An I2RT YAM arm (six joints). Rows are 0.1 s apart.
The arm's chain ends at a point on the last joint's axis. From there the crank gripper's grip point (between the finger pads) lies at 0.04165 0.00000 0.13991 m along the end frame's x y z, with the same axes.
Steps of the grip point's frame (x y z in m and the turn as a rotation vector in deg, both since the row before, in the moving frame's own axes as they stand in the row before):
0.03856, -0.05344, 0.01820, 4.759, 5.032, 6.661
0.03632, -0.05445, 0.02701, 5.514, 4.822, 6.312
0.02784, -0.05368, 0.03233, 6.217, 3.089, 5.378
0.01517, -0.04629, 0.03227, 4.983, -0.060, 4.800
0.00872, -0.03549, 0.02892, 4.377, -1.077, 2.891
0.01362, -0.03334, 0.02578, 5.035, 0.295, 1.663
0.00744, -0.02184, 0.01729, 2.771, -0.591, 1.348
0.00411, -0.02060, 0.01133, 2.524, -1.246, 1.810
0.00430, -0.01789, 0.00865, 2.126, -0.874, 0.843
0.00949, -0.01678, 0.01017, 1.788, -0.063, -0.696
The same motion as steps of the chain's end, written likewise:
0.02610, -0.04756, 0.02266, 4.759, 5.032, 6.661
0.02426, -0.04643, 0.03142, 5.514, 4.822, 6.312
0.01986, -0.04293, 0.03538, 6.217, 3.089, 5.378
0.01495, -0.03762, 0.03260, 4.983, -0.060, 4.800
0.01114, -0.02682, 0.02849, 4.377, -1.077, 2.891
0.01274, -0.02229, 0.02648, 5.035, 0.295, 1.663
0.00882, -0.01603, 0.01701, 2.771, -0.591, 1.348
0.00708, -0.01569, 0.01056, 2.524, -1.246, 1.810
0.00640, -0.01329, 0.00812, 2.126, -0.874, 0.843
0.00967, -0.01191, 0.01020, 1.788, -0.063, -0.696

